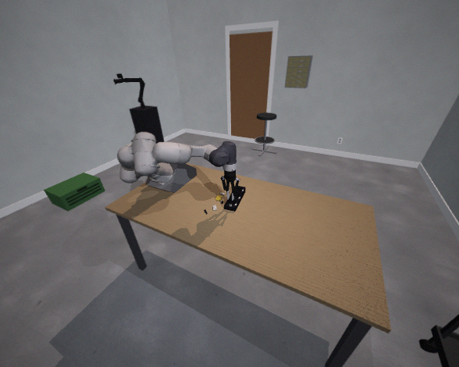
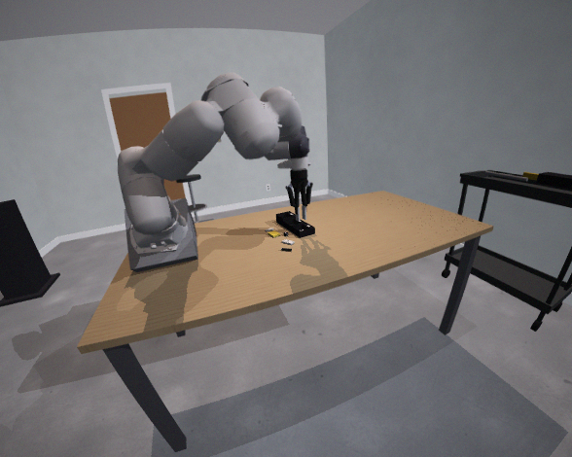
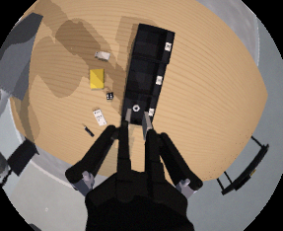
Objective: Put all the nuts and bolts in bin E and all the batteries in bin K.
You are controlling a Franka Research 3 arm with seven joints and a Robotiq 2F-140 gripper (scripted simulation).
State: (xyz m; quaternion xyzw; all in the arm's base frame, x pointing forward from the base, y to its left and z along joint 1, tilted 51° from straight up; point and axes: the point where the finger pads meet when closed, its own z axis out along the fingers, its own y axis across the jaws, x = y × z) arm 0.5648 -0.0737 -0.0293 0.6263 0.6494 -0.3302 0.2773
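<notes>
Right now the dark piece is 14 cm behind my hand, 12 cm to the right of it and 10 cm below it. From my hand the other things lie so: yellow piece (12 cm behind, 5 cm to the left, 10 cm below); white spotted card (10 cm behind, 6 cm to the right, 10 cm below).
</notes>
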